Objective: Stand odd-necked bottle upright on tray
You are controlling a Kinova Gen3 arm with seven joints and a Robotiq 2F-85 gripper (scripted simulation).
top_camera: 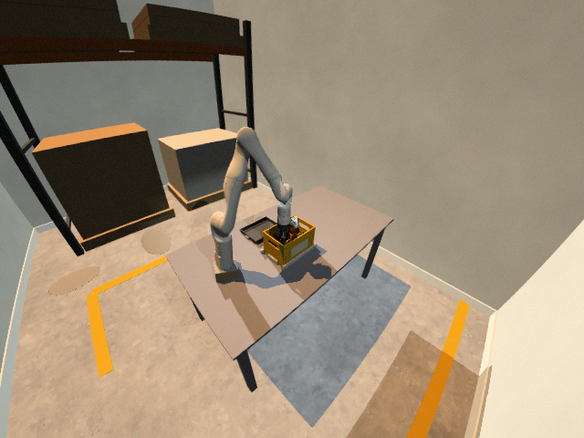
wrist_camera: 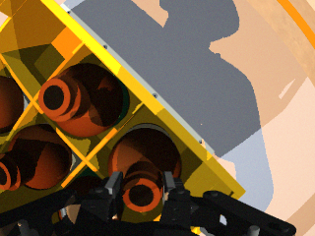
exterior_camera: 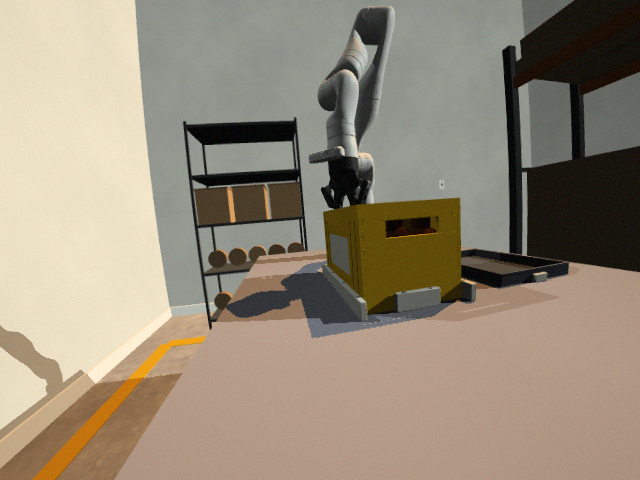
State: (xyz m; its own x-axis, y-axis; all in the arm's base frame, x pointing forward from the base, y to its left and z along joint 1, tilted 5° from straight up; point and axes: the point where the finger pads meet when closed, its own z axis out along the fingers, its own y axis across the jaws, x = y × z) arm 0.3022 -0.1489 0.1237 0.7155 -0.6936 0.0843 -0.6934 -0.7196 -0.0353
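The brown bottle is 70 mm below my hand. From my hand the other things lie so: dark tray (90 mm ahead, 330 mm to the left, 140 mm below); yellow crate (90 mm ahead, 40 mm to the left, 70 mm below).
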